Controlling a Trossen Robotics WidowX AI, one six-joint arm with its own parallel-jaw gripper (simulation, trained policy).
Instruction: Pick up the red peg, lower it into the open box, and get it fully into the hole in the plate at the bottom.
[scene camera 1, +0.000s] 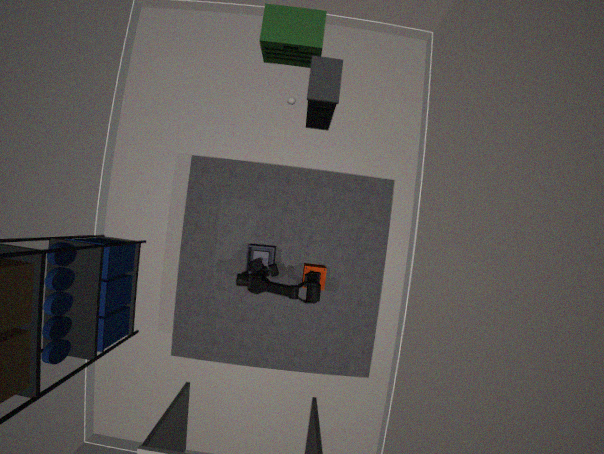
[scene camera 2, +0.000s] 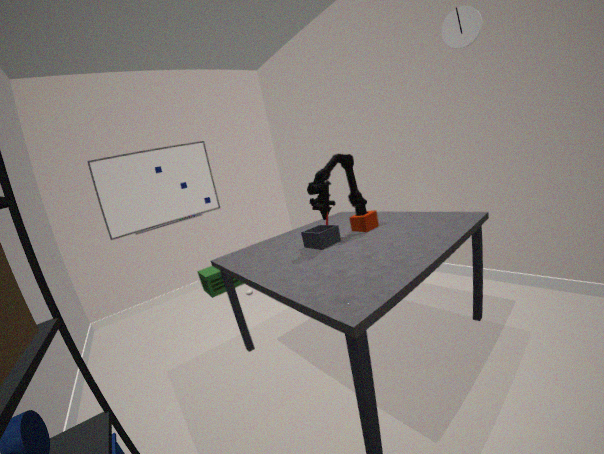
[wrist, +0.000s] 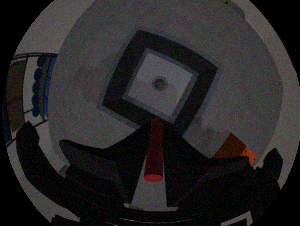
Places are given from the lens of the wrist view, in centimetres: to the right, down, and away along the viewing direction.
gripper (wrist: 157, 127): 0, 1, 10
dark box (wrist: 205, 72): 11, -8, 17
pale plate (wrist: 153, 68): 0, -8, 17
The marked spots on the pale plate and the dark box are 11 cm apart.
